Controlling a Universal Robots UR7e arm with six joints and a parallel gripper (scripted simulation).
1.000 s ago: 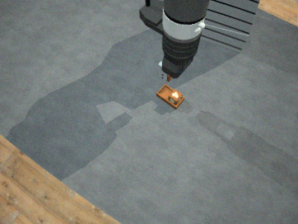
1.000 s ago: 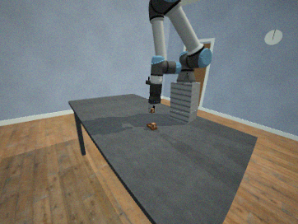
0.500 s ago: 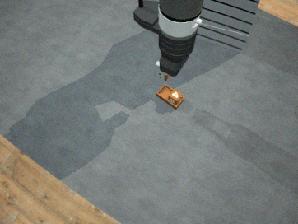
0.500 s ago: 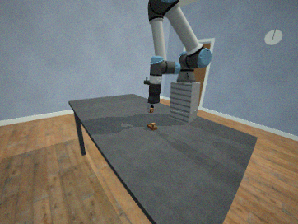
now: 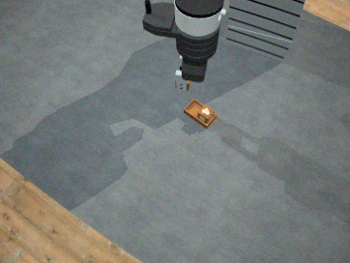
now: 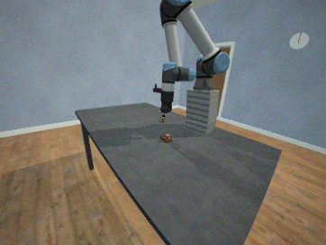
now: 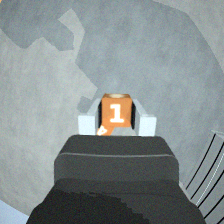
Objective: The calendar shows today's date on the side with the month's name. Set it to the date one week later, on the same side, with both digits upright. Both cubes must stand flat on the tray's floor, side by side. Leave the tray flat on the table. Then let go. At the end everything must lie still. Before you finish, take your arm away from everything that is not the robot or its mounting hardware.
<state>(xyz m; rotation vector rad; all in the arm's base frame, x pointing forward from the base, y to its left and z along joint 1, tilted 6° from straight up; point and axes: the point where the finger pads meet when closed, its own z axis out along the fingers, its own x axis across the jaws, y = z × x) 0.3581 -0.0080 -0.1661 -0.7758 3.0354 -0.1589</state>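
Now: hand 12 cm above the tray, 5 cm to the right of it and 1 cm past it. From my hand the other things lie so: cube 1 cm below.
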